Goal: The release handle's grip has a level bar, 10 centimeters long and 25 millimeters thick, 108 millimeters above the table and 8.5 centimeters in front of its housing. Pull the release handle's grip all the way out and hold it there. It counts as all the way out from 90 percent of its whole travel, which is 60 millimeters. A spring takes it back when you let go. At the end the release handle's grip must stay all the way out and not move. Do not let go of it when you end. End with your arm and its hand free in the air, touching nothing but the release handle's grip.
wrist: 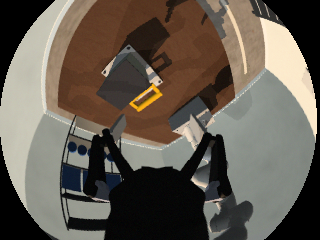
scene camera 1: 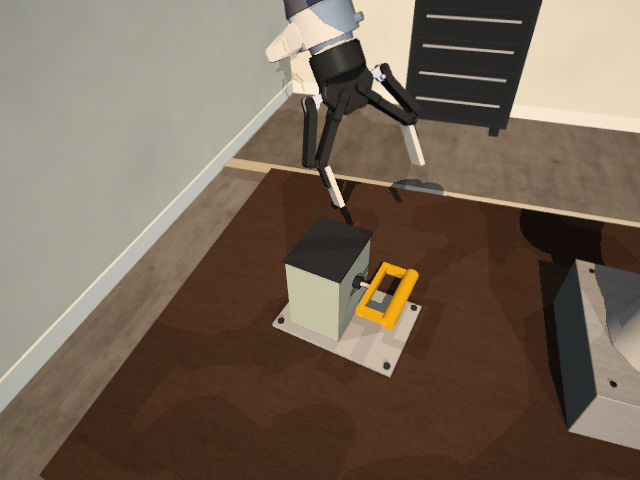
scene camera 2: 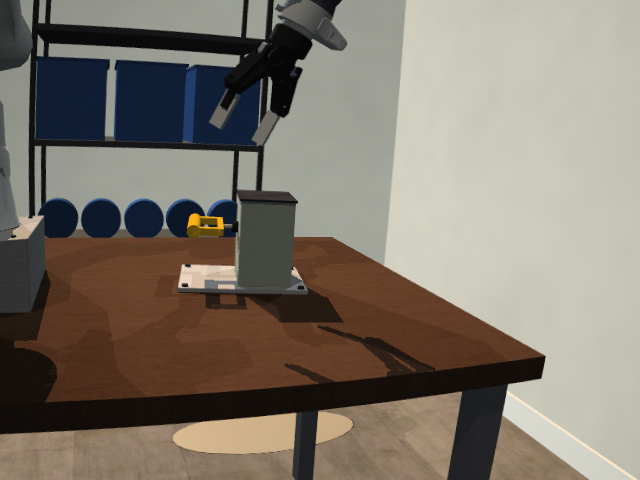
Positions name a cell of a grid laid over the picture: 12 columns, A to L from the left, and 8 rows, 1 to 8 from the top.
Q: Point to a pale housing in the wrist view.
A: E3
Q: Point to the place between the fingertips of my gripper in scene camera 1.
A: H4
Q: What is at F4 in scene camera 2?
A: A pale housing.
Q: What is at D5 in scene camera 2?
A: A baseplate.
